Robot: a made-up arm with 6 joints. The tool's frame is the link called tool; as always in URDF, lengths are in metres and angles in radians. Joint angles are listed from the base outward. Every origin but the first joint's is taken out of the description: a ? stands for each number. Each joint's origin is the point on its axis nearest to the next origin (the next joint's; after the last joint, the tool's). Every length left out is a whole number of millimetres.
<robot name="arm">
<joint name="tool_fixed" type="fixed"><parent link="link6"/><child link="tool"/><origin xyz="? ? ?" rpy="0 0 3.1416"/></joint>
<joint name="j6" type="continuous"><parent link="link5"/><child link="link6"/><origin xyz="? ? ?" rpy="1.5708 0 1.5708"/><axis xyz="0 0 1"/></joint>
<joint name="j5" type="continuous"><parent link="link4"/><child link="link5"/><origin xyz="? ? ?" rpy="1.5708 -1.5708 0"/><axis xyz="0 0 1"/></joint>
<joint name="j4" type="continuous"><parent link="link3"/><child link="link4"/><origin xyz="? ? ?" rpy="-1.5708 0 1.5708"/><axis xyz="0 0 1"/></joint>
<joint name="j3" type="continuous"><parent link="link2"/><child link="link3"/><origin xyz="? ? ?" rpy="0 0 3.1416"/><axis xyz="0 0 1"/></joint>
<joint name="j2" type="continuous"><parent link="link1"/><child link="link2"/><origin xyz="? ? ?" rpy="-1.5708 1.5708 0"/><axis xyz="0 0 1"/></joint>
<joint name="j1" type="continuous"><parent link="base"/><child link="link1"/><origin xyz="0 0 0.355" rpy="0 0 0"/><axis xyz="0 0 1"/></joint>
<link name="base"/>
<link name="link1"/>
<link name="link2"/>
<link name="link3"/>
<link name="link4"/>
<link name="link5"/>
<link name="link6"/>
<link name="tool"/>
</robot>
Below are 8 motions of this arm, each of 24 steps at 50 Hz.
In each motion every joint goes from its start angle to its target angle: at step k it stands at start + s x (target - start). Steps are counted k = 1, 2, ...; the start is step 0. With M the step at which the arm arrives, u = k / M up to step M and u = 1 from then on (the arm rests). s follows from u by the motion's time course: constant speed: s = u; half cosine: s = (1 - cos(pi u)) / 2; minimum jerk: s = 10 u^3 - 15 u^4 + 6 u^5.
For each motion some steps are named. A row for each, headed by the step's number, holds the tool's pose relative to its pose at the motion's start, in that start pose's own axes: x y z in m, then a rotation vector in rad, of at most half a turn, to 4 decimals.
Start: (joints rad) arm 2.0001 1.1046 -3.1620 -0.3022 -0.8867 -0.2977
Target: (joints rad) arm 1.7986 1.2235 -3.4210 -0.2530 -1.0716 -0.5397
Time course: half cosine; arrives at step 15
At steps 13, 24:
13: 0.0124 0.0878 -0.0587 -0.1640 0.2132 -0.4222
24: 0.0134 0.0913 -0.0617 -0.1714 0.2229 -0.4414

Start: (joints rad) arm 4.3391 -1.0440 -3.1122 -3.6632 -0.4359 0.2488
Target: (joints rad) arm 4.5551 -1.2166 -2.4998 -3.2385 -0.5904 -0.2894
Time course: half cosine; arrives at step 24
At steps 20, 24:
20: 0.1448 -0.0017 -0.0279 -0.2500 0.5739 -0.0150
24: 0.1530 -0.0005 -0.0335 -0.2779 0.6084 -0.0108

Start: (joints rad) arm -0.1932 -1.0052 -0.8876 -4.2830 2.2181 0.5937
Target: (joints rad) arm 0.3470 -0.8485 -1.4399 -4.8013 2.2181 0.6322
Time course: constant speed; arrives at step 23
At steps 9, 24:
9: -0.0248 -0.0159 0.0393 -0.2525 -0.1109 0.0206
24: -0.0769 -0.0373 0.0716 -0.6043 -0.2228 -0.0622

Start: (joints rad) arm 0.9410 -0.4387 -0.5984 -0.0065 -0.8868 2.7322
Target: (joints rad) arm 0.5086 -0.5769 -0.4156 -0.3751 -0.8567 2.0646
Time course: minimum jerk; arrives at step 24
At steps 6, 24:
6: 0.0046 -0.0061 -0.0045 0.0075 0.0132 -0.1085
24: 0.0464 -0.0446 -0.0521 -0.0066 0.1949 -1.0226

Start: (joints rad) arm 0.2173 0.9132 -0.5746 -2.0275 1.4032 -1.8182
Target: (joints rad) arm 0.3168 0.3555 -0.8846 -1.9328 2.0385 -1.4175
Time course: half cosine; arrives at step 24
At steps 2, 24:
2: -0.0024 -0.0059 0.0018 0.0178 0.0023 0.0197
24: 0.0193 -0.3780 -0.0209 0.9624 0.1591 1.1886

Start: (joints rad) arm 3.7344 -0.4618 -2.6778 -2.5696 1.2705 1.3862
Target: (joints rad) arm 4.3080 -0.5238 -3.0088 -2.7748 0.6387 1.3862
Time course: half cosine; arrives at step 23
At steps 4, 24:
4: -0.0012 0.0031 0.0085 0.0250 -0.0164 0.0226
24: -0.0909 0.0556 0.1029 0.2790 -0.2061 0.2686

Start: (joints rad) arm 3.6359 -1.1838 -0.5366 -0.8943 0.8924 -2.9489
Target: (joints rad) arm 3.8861 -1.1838 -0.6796 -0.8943 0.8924 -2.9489
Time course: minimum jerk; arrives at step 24
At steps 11, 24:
11: -0.0198 -0.0050 -0.0259 -0.0483 -0.1116 -0.0022
24: -0.0416 -0.0150 -0.0628 -0.1214 -0.2612 0.0017

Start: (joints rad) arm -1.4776 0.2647 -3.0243 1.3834 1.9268 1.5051
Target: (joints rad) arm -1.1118 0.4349 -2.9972 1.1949 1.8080 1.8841
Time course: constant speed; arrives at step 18
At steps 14, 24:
14: 0.0520 -0.0162 0.0857 -0.0801 -0.1335 0.3699
24: 0.0607 -0.0182 0.1178 -0.1193 -0.1601 0.4712

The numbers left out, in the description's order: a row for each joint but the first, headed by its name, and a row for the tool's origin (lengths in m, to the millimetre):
tool: 0 0 0
j6: 0.119 -0.093 0
j5: 0 0 0
j4: -0.301 0.068 0
j3: -0.289 -0.054 0
j2: 0 0 0

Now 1 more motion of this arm.
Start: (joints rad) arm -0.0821 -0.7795 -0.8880 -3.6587 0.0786 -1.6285
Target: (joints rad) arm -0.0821 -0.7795 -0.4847 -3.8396 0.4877 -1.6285
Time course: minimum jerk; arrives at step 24
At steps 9, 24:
9: -0.0220 0.0265 0.0048 0.0211 -0.0623 -0.0416
24: -0.0900 0.0944 -0.0024 0.0901 -0.2653 -0.1065

